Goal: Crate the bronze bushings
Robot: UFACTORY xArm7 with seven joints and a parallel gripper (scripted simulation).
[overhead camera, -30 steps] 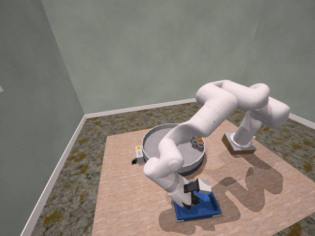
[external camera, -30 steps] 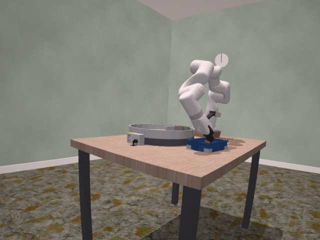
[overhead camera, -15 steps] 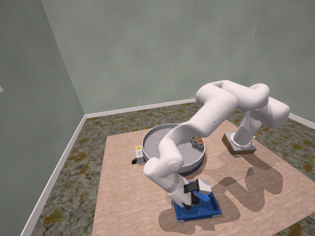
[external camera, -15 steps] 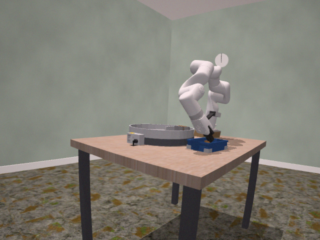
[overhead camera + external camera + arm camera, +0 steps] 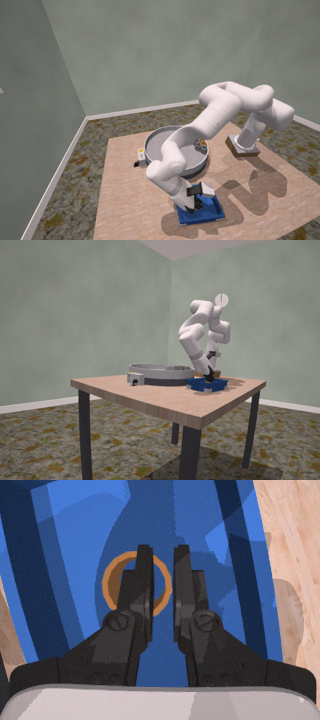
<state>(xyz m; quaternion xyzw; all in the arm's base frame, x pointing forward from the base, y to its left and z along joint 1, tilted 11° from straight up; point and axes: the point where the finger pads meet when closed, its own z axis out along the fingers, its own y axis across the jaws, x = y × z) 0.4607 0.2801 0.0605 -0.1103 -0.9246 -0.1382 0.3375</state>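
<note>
The blue crate is 4 cm below my hand, 2 cm to the right of it and 1 cm behind it.
</note>
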